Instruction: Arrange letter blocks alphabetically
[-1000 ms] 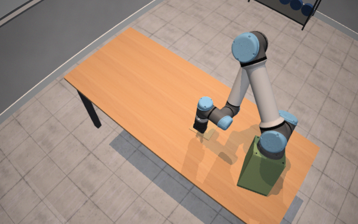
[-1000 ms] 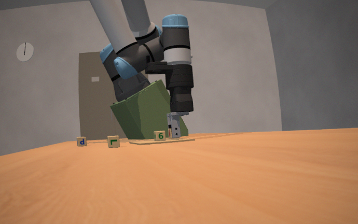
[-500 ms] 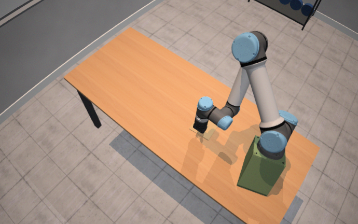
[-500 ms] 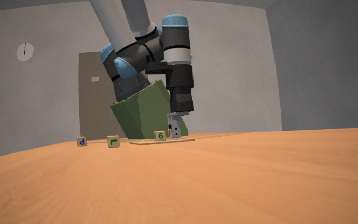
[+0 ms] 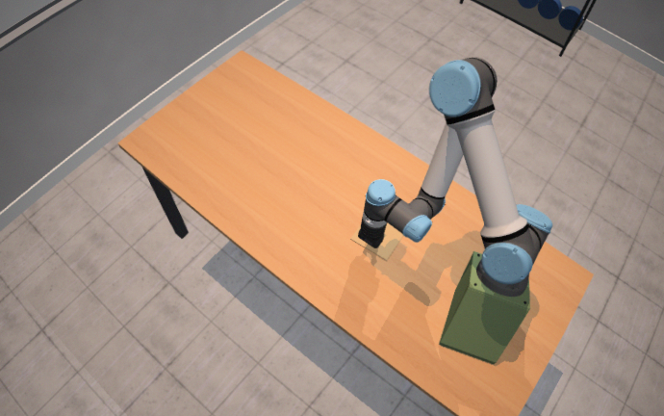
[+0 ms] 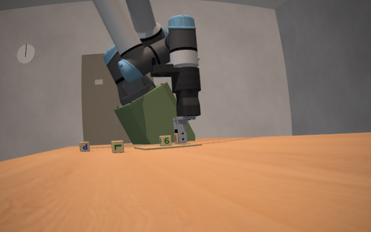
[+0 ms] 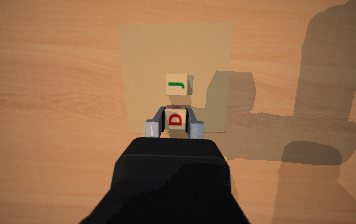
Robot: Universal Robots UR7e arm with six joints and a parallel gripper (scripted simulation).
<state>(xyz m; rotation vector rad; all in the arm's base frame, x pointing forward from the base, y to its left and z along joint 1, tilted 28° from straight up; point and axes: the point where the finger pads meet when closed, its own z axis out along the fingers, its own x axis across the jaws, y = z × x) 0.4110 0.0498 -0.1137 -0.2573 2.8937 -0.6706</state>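
My hand is 1 cm above the red D block. From my hand the other things lie so: thin tan mat: 1 cm ahead, 4 cm to the right, 2 cm below; blue-marked block: 1 cm behind, 26 cm to the right, 1 cm below.
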